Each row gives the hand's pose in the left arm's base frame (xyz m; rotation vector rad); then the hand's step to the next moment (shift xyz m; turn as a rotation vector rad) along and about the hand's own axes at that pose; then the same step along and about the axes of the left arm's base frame.
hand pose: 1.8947 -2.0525 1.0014 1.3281 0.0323 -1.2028
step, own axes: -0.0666 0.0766 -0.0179 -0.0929 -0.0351 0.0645
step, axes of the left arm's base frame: 0.0320 0.0389 0.0899 -0.1034 0.0194 0.0544
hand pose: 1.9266 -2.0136 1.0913 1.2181 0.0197 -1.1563
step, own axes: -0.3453 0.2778 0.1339 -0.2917 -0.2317 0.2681
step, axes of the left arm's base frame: -0.0436 0.1052 0.4487 -0.4444 0.0263 0.1116
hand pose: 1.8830 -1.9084 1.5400 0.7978 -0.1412 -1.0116
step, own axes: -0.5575 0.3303 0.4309 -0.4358 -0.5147 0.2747
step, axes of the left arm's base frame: -0.2692 0.3099 0.6611 -0.7251 0.0589 -0.0335
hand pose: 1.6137 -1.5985 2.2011 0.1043 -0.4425 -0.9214
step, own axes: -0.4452 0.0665 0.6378 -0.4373 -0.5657 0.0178
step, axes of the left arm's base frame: -0.4459 0.4550 0.4511 -0.6579 0.0035 -0.2806
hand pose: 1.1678 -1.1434 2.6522 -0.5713 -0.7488 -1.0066
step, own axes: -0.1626 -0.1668 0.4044 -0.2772 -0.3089 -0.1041
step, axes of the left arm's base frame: -0.3202 0.3095 0.1395 -0.3391 -0.0603 -0.2539
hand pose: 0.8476 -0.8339 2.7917 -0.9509 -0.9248 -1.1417
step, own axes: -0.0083 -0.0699 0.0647 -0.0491 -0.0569 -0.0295
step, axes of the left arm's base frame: -0.0765 0.0529 0.0221 -0.0611 -0.0214 -0.0483
